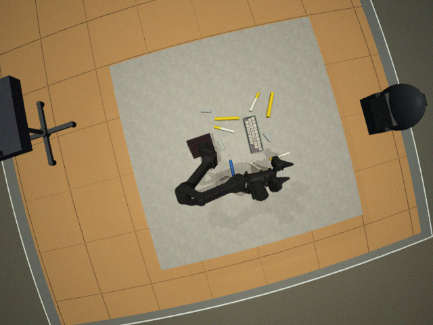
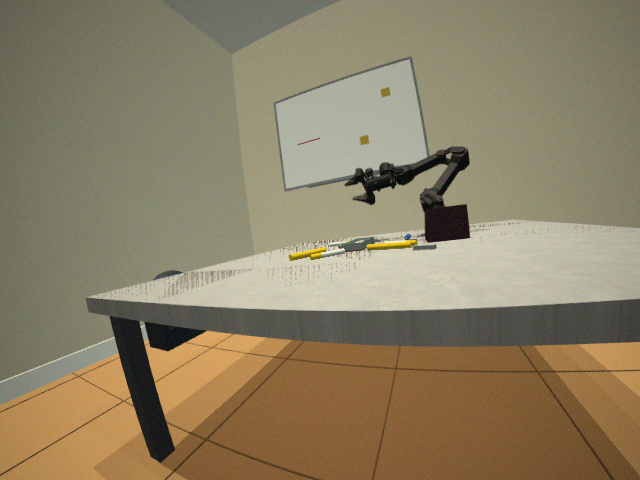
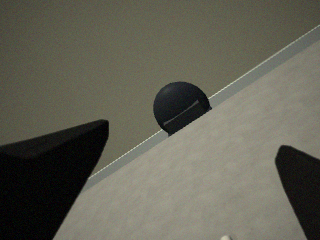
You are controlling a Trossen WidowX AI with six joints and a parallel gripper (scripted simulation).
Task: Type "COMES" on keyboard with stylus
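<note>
Right now the stylus is 250 mm behind my gripper tip, 90 mm to the left of it and 230 mm below it. Round my gripper tip: stylus tip 250 mm behind, 120 mm to the left, 230 mm below.
</note>
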